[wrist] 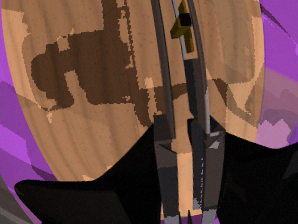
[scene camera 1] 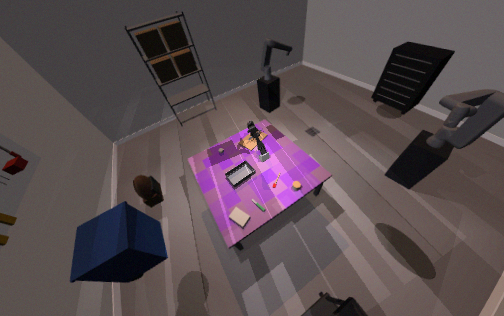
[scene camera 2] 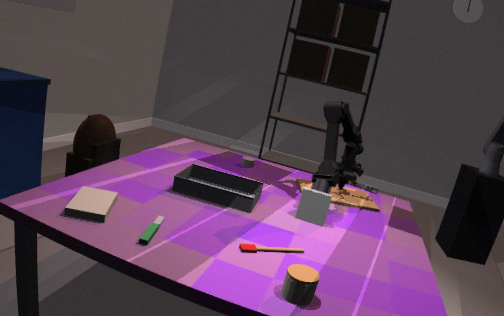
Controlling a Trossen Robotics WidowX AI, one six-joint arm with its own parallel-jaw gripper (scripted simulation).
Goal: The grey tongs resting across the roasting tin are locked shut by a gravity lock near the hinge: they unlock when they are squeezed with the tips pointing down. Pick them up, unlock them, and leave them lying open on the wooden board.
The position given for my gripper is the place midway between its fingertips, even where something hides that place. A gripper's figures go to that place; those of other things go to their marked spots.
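There's a wooden board (wrist: 89,85) that's 0.13 m from the lens, and my gripper (wrist: 173,127) is 0.10 m from the lens.
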